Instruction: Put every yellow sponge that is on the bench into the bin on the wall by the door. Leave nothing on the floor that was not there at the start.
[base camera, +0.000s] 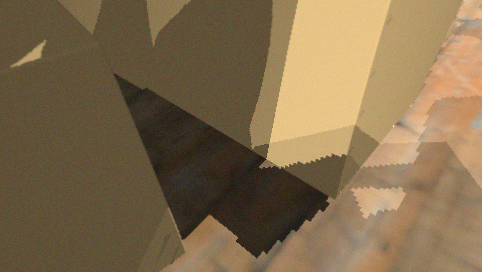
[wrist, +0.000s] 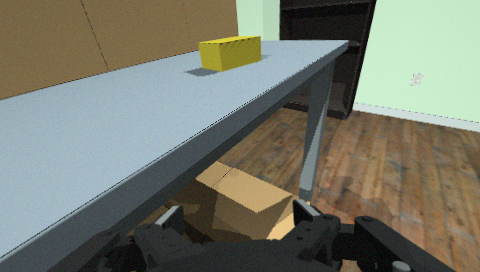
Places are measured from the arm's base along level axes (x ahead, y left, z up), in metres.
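Pixels of known places: gripper, fingertip midpoint: (wrist: 238, 215).
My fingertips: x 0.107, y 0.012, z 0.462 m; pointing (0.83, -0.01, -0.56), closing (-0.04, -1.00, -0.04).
Note:
Behind a point stands the place of what it marks.
A yellow sponge (wrist: 231, 54) @(y 0.000, x 0.365, z 0.541 m), shaped like a block, lies on the grey-blue bench (wrist: 125, 115) @(y 0.119, x 0.200, z 0.517 m) in the wrist view, towards the bench's far end and near its back panel. My gripper (wrist: 238, 215) @(y 0.012, x 0.107, z 0.462 m) is open, with its two fingers wide apart at the bottom of the wrist view. It is beside the bench's front edge, apart from the sponge, and no thing shows between its fingertips at close range. The bin by the door does not show in either view.
Cardboard boxes (wrist: 250, 190) @(y -0.035, x 0.667, z -0.127 m) (base camera: 325, 75) @(y -0.071, x 0.368, z -0.217 m) stand on the floor below the bench, close to the base. A bench leg (wrist: 316, 135) @(y -0.278, x 0.572, z 0.217 m) stands at the far end. A dark shelf unit (wrist: 361, 65) @(y -1.285, x 1.841, z 0.123 m) stands against the green wall (wrist: 425, 40) @(y -1.705, x 1.661, z 0.339 m).

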